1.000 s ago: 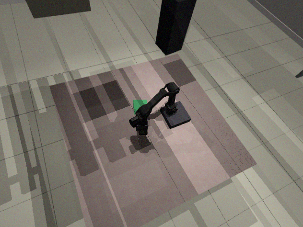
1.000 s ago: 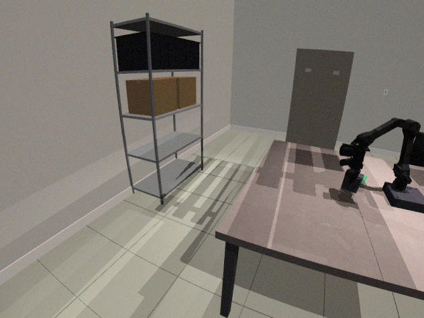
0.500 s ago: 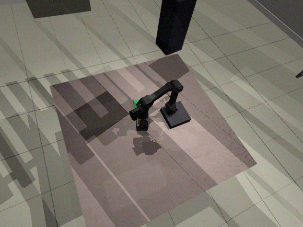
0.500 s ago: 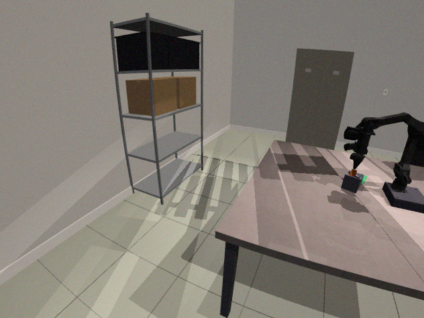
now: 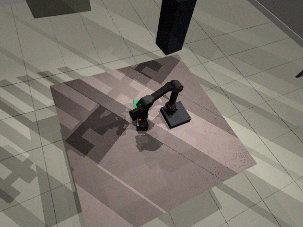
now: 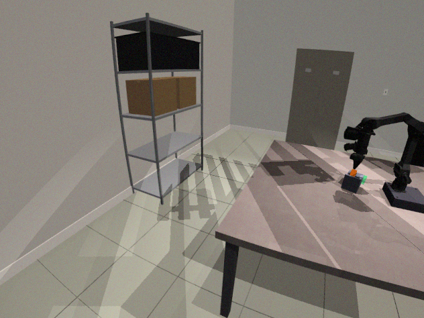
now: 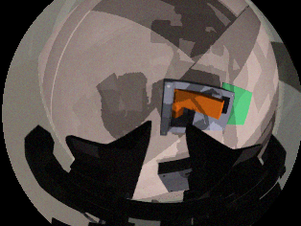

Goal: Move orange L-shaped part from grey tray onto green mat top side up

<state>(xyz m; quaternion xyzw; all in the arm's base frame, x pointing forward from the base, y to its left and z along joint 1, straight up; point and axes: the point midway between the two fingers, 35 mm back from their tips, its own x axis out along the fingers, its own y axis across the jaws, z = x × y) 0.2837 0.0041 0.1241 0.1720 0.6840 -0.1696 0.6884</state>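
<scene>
Now: the orange L-shaped part 100 mm below my gripper tip, 40 mm to the right of it and 30 mm behind it. The rest, counted from my gripper tip: green mat (200 mm to the right, 160 mm below, 110 mm behind).
</scene>
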